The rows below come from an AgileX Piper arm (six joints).
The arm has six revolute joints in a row. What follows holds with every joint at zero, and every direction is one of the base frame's. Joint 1 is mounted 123.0 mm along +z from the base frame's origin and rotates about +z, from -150.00 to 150.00 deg. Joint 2 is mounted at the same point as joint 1 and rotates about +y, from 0.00 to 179.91 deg. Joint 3 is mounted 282.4 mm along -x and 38.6 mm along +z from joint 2 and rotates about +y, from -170.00 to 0.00 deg. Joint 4 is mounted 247.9 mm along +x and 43.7 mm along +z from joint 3 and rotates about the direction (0.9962, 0, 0.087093), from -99.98 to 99.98 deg. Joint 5 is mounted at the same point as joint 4 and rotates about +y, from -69.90 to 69.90 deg. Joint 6 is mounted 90.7 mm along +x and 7.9 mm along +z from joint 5 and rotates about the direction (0.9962, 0, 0.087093), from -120.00 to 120.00 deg. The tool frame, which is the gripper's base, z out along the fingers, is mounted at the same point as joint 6; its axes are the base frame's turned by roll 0.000, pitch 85.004 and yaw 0.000 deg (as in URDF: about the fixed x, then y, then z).
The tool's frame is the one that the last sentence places.
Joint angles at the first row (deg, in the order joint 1, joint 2, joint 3, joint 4, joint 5, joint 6):
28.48 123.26 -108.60 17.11 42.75 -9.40
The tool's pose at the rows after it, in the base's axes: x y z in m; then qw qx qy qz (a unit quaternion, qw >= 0):
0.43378 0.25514 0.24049 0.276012 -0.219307 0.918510 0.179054
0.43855 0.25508 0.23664 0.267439 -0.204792 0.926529 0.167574
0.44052 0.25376 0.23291 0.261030 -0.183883 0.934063 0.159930
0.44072 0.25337 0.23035 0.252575 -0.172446 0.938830 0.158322
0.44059 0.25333 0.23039 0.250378 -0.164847 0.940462 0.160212
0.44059 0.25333 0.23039 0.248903 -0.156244 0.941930 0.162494
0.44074 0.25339 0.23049 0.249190 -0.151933 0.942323 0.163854
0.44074 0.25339 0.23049 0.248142 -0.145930 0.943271 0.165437
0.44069 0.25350 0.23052 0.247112 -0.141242 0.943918 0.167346
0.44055 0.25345 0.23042 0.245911 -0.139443 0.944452 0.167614
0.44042 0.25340 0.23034 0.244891 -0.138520 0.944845 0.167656
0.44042 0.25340 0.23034 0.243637 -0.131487 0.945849 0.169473
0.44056 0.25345 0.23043 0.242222 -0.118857 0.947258 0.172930
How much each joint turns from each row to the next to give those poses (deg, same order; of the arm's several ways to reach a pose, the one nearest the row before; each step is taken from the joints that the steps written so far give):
0.00 2.94 -3.91 -1.52 2.59 3.63
0.00 1.53 -2.23 -2.51 1.71 3.40
0.00 0.60 -0.48 -1.96 0.56 3.60
0.00 0.35 -0.25 -0.50 0.79 1.76
0.00 0.00 -0.04 0.00 0.14 0.94
0.00 0.00 0.00 0.00 0.00 1.05
0.00 0.00 0.01 0.00 -0.13 0.51
0.00 0.00 0.00 0.00 0.00 0.73
0.00 0.00 -0.01 0.10 0.00 0.52
0.00 0.00 0.01 0.00 0.11 0.23
0.00 0.00 0.00 0.00 0.10 0.13
0.00 0.00 0.00 0.00 0.00 0.85
0.00 0.00 -0.01 0.00 -0.10 1.52

